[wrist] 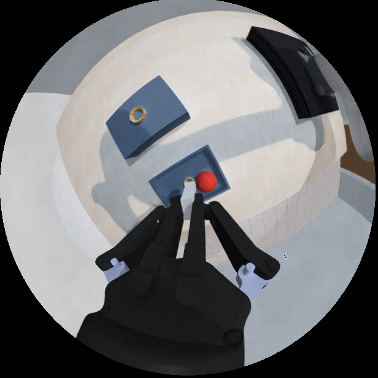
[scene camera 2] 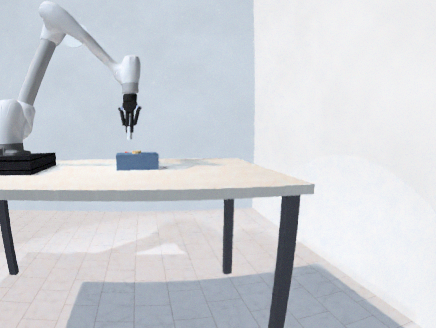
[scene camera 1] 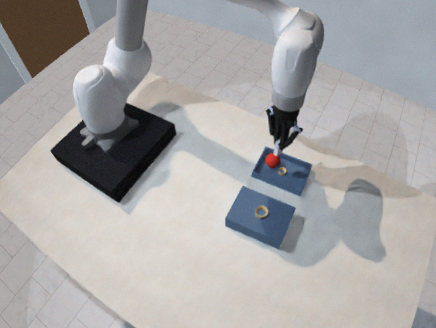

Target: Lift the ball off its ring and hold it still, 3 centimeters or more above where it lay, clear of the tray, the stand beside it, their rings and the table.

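Frame: origin at the arm's base, x ahead, y left, z up, level; millimetres.
Where they show: gripper, fingertip midpoint: (scene camera 2: 129, 139) (scene camera 1: 278, 153); arm's base at its link origin: (scene camera 2: 8, 155) (scene camera 1: 109, 129).
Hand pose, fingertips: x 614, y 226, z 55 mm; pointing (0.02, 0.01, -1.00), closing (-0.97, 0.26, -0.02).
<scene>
Things, the pixels of their top centre, and the offset from my fingertips. Level surfaces: height alone.
- red ball at its top centre: (scene camera 1: 274, 156) 21 mm back, 26 mm left, 64 mm down
- blue tray at its top centre: (scene camera 1: 283, 168) 25 mm ahead, 17 mm left, 94 mm down
- pale table at its surface level: 122 mm down
The red ball (scene camera 1: 272, 160) (wrist: 206, 181) lies in the blue tray (scene camera 1: 286, 182) (wrist: 170, 177), off its small gold ring (scene camera 1: 279, 172) (wrist: 184, 181), toward the tray end nearer the robot base. A bit of red shows behind the stand in scene camera 2. My gripper (scene camera 1: 277, 150) (scene camera 2: 129, 137) (wrist: 191, 189) is shut and empty, its pale fingertips together above the tray. In the wrist view the tips overlap the ring's lower edge and stand beside the ball. The blue stand (scene camera 1: 242, 205) (scene camera 2: 137, 162) (wrist: 165, 107) bears another gold ring (scene camera 1: 256, 212) (wrist: 131, 115).
The robot's black base block (scene camera 1: 112, 165) (scene camera 2: 40, 163) (wrist: 285, 70) stands on the pale table (scene camera 1: 165, 240) (scene camera 2: 200, 175) (wrist: 225, 55), well to one side of the tray and stand. A narrow gap separates the tray from the stand. The stand hides most of the tray in scene camera 2.
</scene>
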